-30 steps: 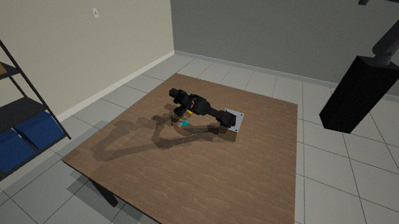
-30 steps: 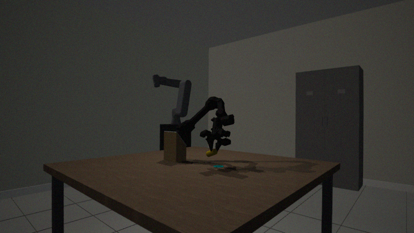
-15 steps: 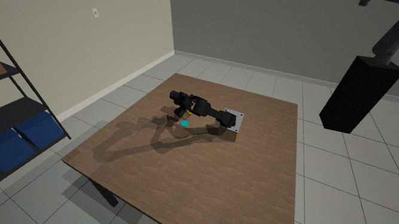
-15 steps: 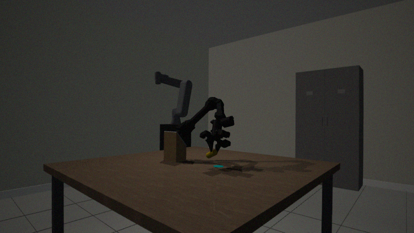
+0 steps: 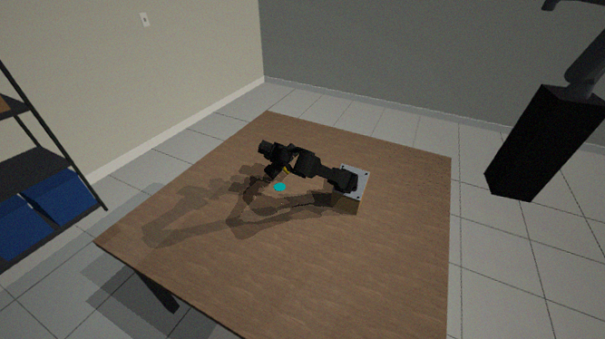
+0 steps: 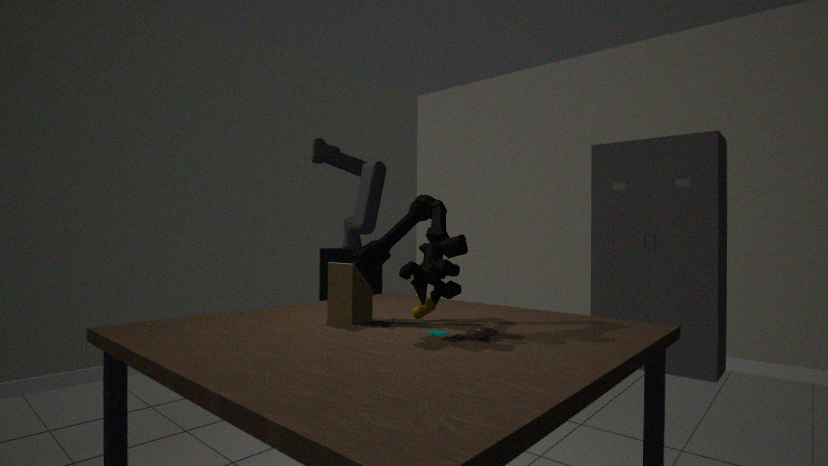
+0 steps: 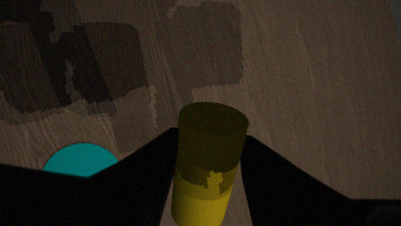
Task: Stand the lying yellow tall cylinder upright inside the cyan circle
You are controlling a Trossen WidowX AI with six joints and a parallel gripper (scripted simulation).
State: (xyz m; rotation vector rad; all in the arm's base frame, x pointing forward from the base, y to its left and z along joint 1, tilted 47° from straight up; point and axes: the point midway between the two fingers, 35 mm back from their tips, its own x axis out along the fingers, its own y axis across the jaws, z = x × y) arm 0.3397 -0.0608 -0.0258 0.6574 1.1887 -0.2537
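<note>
Right now the cyan circle is 10 mm behind my gripper tip, 70 mm to the left of it and 90 mm below it. Round my gripper tip: yellow tall cylinder: 20 mm behind, 10 mm below.
</note>
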